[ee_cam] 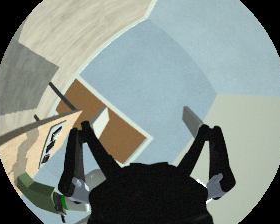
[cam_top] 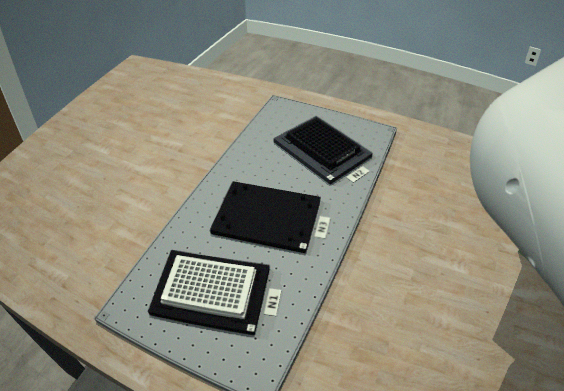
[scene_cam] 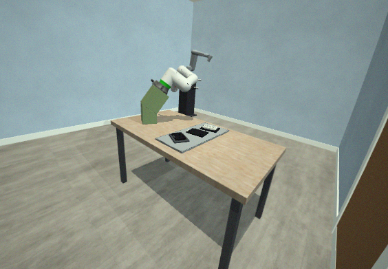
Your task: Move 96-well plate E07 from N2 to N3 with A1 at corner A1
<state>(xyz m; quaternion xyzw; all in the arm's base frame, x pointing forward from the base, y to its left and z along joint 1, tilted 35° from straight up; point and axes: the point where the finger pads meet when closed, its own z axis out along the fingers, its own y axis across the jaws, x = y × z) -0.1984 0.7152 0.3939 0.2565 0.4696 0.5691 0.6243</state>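
Right now my hand is 990 mm to the left of the black 96-well plate E07, 680 mm short of it and 310 mm above it. The rest, counted from my hand: label N3: 800 mm to the right, 600 mm ahead, 330 mm below; white plate E01: 700 mm ahead, 600 mm to the right, 310 mm below; label N1: 630 mm to the right, 610 mm ahead, 330 mm below.
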